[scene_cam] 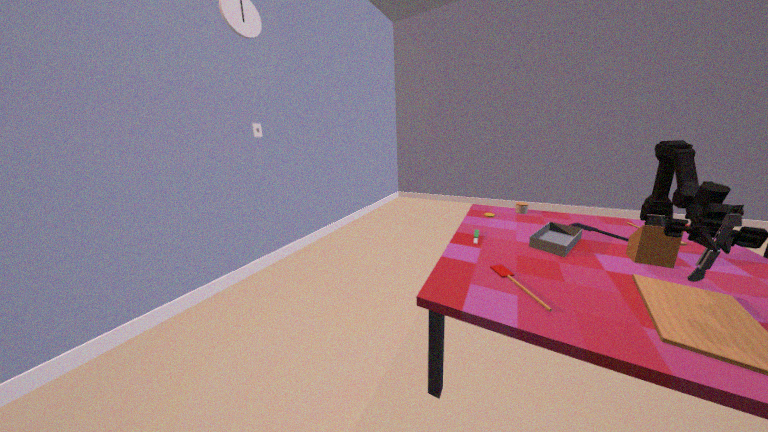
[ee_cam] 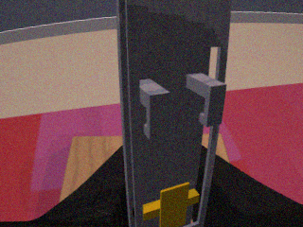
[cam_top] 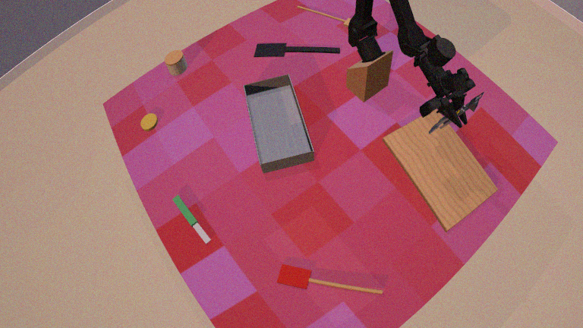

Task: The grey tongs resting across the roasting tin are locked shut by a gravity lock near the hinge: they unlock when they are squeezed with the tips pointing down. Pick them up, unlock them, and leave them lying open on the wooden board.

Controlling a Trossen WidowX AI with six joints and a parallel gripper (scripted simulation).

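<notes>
The wooden board lies 220 mm below my gripper tip. From my gripper tip the other things lie so: yellow lock piece (30 mm to the right, 20 mm above); red spatula (510 mm ahead, 220 mm below, 30 mm to the left); grey roasting tin (440 mm to the right, 310 mm ahead, 190 mm below).
</notes>
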